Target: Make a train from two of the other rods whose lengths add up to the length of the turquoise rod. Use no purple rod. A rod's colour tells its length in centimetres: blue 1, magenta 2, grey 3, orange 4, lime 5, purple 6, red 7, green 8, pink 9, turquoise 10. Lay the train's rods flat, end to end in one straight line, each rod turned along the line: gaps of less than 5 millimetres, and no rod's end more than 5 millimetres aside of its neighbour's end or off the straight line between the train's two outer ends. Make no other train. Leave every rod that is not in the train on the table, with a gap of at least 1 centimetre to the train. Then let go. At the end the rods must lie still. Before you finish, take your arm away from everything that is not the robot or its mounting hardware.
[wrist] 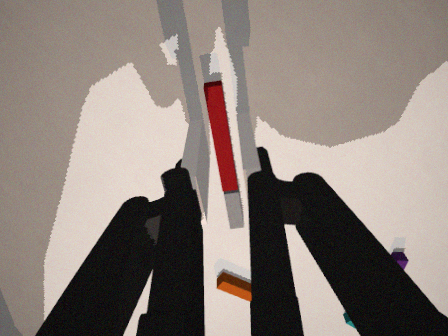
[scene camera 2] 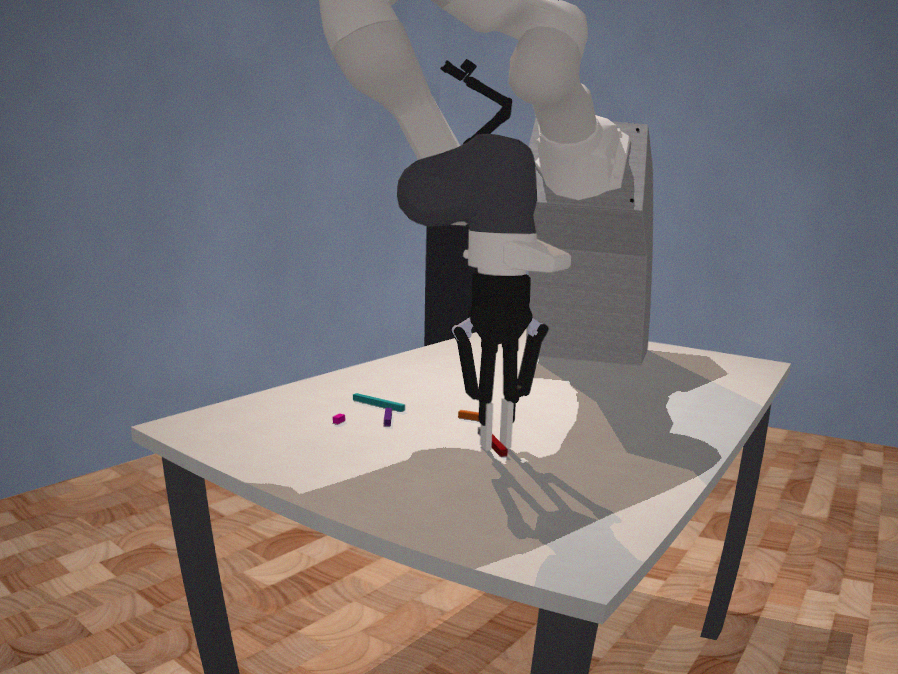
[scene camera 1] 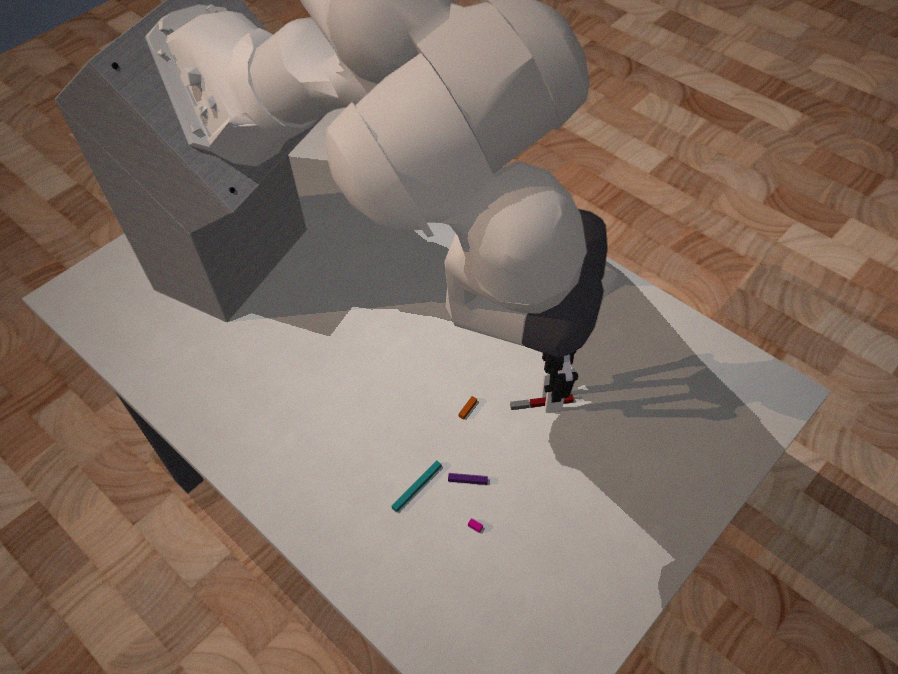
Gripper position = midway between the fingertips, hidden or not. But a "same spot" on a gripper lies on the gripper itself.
My gripper shows in the wrist view [222,137], in scene camera 2 and in scene camera 1. The same spot on my gripper: [scene camera 1: 555,396] is [scene camera 2: 464,383].
